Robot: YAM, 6 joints.
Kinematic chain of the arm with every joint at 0, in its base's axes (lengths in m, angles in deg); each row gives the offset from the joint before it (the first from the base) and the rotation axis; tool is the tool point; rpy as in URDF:
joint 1: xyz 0 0 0.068 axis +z
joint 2: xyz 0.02 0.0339 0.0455 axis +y
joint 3: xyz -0.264 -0.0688 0 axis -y
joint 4: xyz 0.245 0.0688 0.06 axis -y
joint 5: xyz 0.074 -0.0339 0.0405 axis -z
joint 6: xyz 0.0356 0 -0.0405 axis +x
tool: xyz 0 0 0 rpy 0 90 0
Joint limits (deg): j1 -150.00..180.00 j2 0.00..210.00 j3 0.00..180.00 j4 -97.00..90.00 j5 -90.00..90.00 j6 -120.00..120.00
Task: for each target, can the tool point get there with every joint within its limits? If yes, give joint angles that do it. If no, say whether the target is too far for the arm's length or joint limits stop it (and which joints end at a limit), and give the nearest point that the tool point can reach.
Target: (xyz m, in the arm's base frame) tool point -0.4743 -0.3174 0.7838
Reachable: no: too far | nearest point -0.3468 -0.2321 0.5971 | short by 0.242 m
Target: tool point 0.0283 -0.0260 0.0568
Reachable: yes | joints -0.33 148.79 15.95 -63.01 46.46 69.30
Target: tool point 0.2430 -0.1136 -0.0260
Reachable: yes | joints -19.42 130.17 37.11 20.78 47.61 -24.44
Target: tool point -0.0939 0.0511 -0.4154
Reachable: no: joint limits stop it (at a limit: joint 2) | nearest point -0.1115 0.0607 -0.3593 | short by 0.060 m
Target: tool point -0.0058 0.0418 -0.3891
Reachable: no: joint limits stop it (at a limit: joint 2) | nearest point -0.0100 0.0719 -0.3346 | short by 0.062 m
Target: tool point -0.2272 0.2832 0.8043
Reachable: no: too far | nearest point -0.1867 0.2327 0.6740 | short by 0.145 m
